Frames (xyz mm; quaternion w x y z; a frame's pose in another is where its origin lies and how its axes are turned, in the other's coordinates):
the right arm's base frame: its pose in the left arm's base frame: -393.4 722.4 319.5 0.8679 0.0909 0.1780 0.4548
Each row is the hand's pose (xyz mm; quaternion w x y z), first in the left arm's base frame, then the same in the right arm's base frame.
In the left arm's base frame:
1: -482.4 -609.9 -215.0 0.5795 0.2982 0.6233 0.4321
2: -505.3 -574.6 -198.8 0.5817 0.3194 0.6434 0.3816
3: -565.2 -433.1 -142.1 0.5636 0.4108 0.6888 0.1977
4: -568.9 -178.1 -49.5 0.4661 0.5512 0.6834 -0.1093
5: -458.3 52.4 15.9 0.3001 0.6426 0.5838 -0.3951
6: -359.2 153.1 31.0 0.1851 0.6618 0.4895 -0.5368
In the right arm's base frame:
1: -1020.4 -862.6 -532.1 0.8375 0.4127 0.3415 0.1079
2: -1007.1 -820.0 -526.1 0.8220 0.4490 0.3443 0.0650
3: -934.9 -675.9 -496.8 0.7390 0.5834 0.3286 -0.0742
4: -748.3 -498.2 -412.0 0.5265 0.7662 0.2495 -0.2708
5: -515.8 -429.7 -307.5 0.2431 0.8663 0.1251 -0.4181
6: -384.7 -442.5 -254.4 0.0638 0.8757 0.0421 -0.4768

